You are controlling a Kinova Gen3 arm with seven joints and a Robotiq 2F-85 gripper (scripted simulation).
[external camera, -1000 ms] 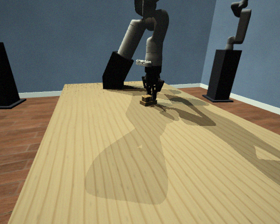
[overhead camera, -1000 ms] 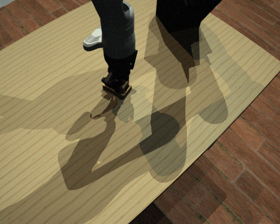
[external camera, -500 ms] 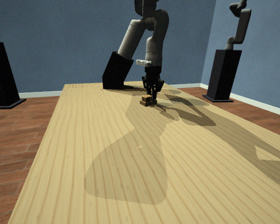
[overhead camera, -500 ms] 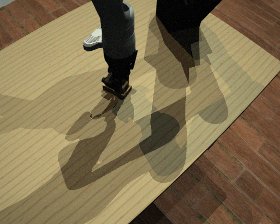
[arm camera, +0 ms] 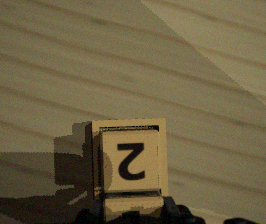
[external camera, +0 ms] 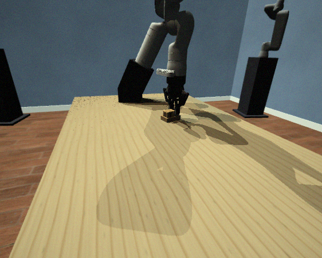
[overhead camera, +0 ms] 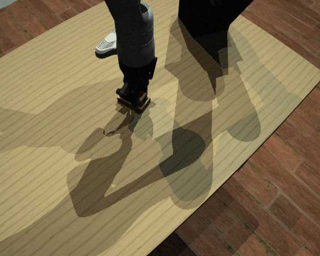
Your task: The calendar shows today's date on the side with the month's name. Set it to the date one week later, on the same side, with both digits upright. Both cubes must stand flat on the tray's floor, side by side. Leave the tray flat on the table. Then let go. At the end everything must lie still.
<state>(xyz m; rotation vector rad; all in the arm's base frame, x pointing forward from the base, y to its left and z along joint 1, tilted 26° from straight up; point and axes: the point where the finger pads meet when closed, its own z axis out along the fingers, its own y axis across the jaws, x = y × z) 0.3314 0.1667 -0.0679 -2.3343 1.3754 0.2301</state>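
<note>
My hand is 3 cm above the wooden tray, 1 cm to the left of it and 1 cm short of it. The rest, counted from my hand: cube (3 cm to the right, 2 cm ahead, 1 cm below).
</note>
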